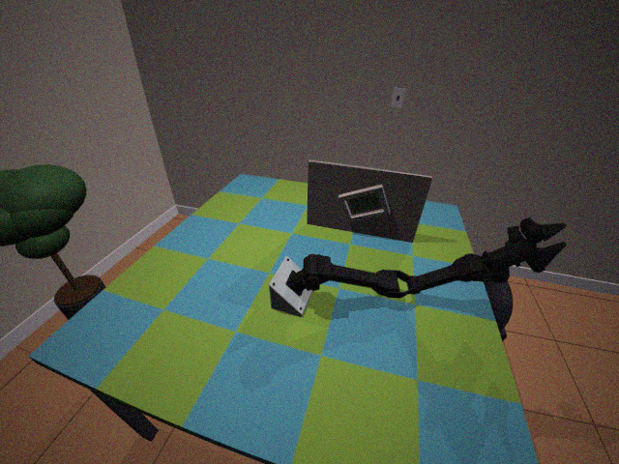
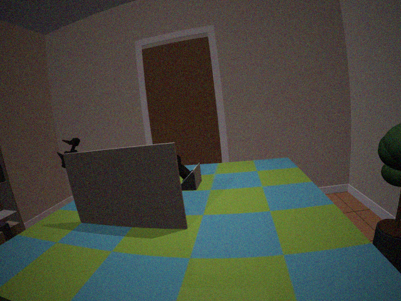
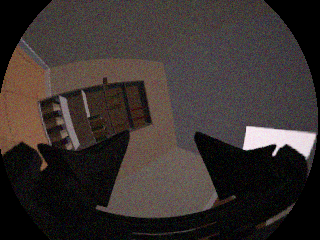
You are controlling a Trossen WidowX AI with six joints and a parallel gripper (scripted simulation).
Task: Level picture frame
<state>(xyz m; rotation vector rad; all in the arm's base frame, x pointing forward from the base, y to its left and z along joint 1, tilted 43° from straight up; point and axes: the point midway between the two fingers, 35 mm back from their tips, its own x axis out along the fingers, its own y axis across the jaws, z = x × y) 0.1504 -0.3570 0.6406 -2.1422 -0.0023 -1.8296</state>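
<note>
Now: gripper tip 26 cm short of the picture frame, 57 cm to the right of it and 15 cm above it.
</note>
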